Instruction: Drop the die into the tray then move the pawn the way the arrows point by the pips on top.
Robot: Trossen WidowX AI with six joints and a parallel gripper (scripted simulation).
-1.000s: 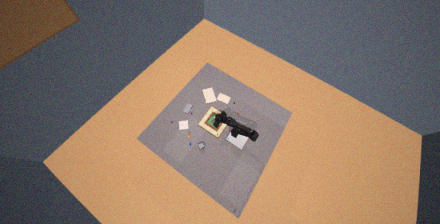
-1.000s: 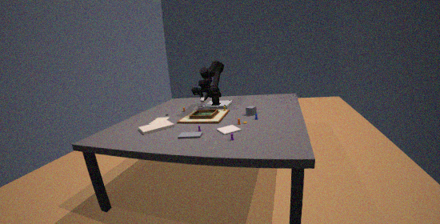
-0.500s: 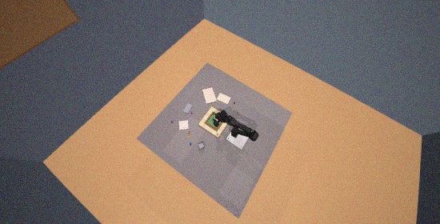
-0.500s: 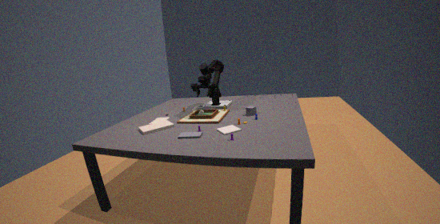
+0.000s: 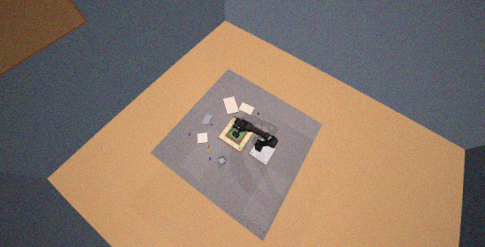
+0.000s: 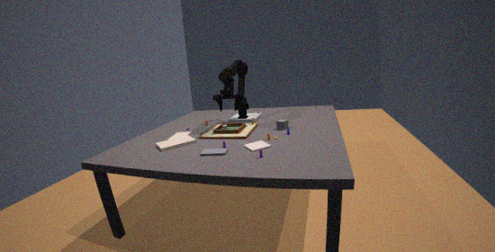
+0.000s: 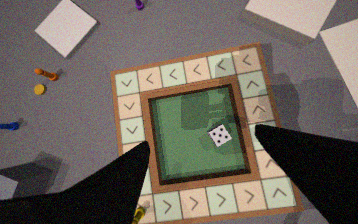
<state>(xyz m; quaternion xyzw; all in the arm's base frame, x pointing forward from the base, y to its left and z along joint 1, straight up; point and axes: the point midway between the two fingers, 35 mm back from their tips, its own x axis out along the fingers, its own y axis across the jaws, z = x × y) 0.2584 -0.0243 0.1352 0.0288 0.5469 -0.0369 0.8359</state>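
My gripper tip is now 11 cm past the yellow pawn, 12 cm to the right of it and 10 cm above it. The rest, counted from my gripper tip: green dice tray 12 cm below; then white die 1 cm behind, 4 cm to the right, 10 cm below; then grey cube 2 cm behind, 32 cm to the left, 10 cm below.
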